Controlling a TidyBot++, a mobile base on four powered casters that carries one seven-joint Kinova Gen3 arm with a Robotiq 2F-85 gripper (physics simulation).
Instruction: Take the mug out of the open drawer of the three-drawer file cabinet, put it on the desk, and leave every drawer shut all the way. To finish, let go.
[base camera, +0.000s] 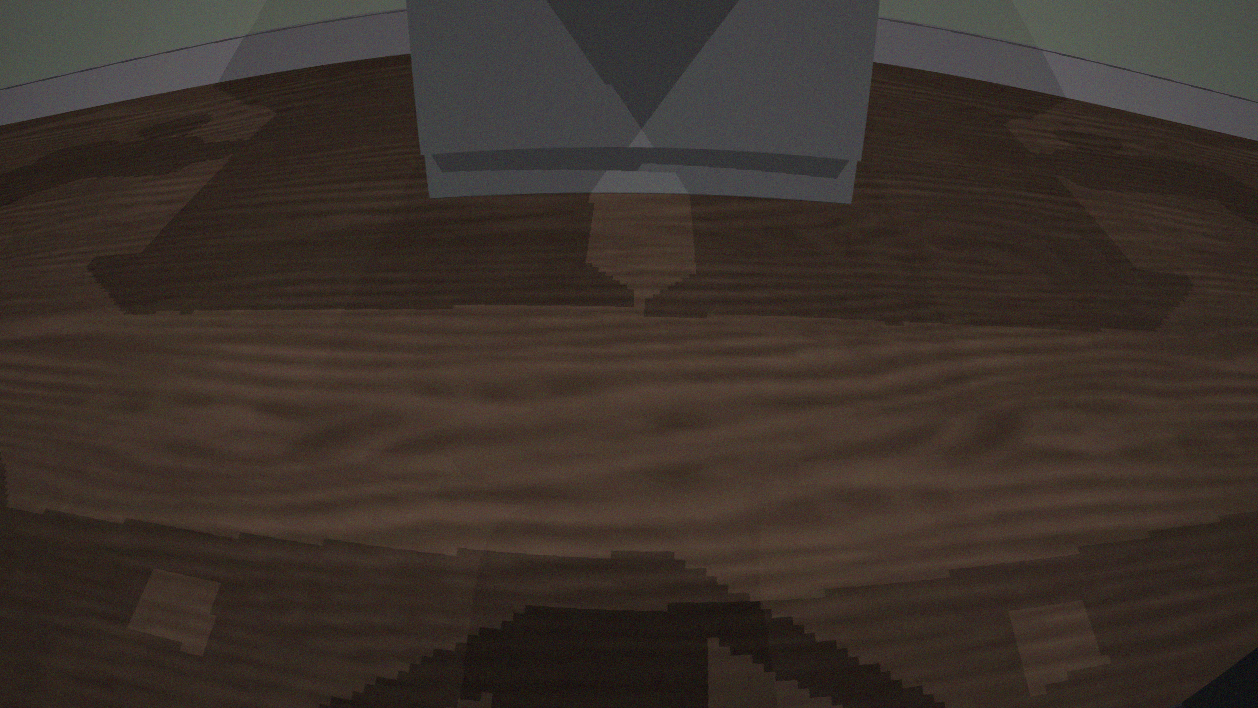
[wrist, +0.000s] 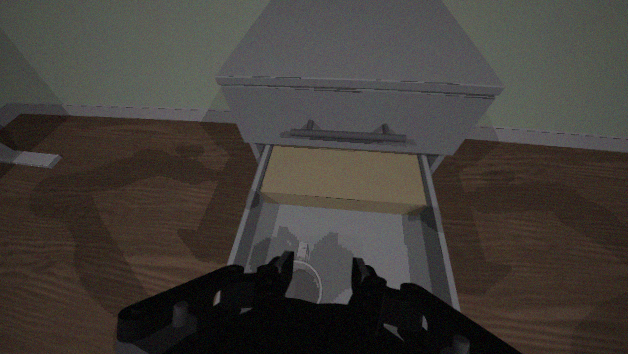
Note:
I see my gripper (wrist: 322, 267) and a drawer (wrist: 380, 206).

